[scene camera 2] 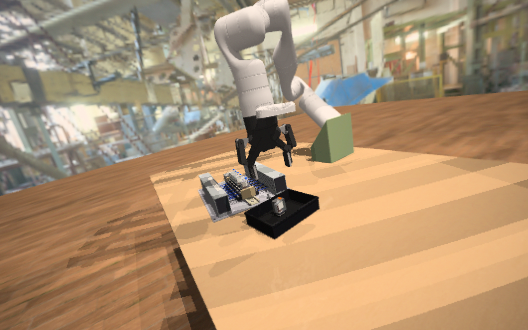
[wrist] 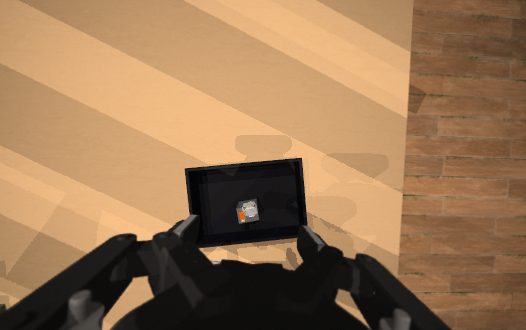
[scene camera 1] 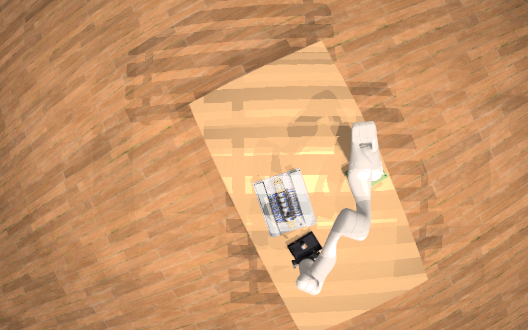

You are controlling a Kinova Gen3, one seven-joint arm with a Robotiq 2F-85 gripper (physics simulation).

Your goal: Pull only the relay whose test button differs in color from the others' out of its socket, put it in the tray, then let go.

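Pixels of known places: gripper, fingertip midpoint: (scene camera 2: 273, 172) (wrist: 249, 231) (scene camera 1: 305, 254); arm's base at its link origin: (scene camera 2: 334, 126) (scene camera 1: 372, 174).
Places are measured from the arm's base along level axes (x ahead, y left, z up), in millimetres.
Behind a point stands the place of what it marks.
Note:
A relay (scene camera 1: 304, 246) @[x 475, y 214, z -85 mm] (scene camera 2: 279, 206) @[x 482, y 229, z -98 mm] (wrist: 247, 211) @[x 476, y 220, z -85 mm] with a clear housing and an orange test button stands in the black tray (scene camera 1: 313, 240) @[x 417, y 219, z -128 mm] (scene camera 2: 260, 225) @[x 554, y 246, z -112 mm] (wrist: 244, 164) @[x 469, y 283, z -96 mm], button side up, apart from the walls. My gripper (scene camera 2: 270, 169) @[x 482, y 228, z -5 mm] (wrist: 249, 231) @[x 482, y 228, z -5 mm] is open and empty, above the tray with its fingers wide apart; in scene camera 1 the arm partly hides it. The other relays (scene camera 1: 283, 201) (scene camera 2: 237, 182) stand in a row in their sockets on the panel; their button colors are too small to tell.
The panel (scene camera 1: 307, 212) (scene camera 2: 217, 217) @[x 609, y 84, z -128 mm] lies beside the tray, with raised grey ducts (scene camera 2: 215, 195) @[x 593, y 69, z -68 mm] (scene camera 2: 271, 178) @[x 416, y 100, z -72 mm] along both sides of the relay row. A green wedge-shaped block (scene camera 2: 336, 139) @[x 51, y 47, z -42 mm] stands at the arm's base. The table edge (wrist: 407, 100) @[x 729, y 395, z -130 mm] runs along the right in the wrist view.

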